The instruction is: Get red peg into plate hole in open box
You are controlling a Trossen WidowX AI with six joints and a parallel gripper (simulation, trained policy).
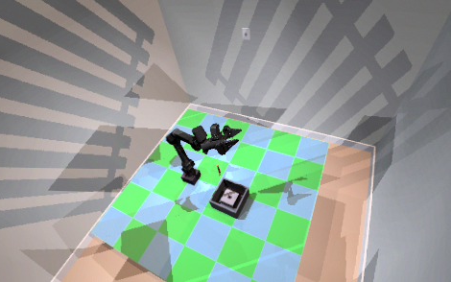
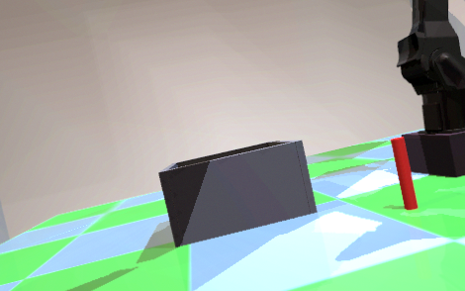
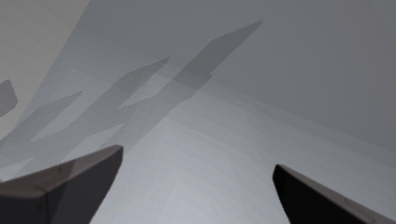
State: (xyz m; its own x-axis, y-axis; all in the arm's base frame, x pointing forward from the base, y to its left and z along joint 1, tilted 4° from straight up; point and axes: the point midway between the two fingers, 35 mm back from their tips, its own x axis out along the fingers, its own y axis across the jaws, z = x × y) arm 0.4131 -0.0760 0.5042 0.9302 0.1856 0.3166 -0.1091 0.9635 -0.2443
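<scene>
Right now the red peg is 240 mm behind my gripper tip, 130 mm to the left of it and 560 mm below it. Also, from my gripper tip: pale plate: 100 mm behind, 80 mm to the right, 550 mm below; then dark box: 100 mm behind, 80 mm to the right, 570 mm below.
</scene>
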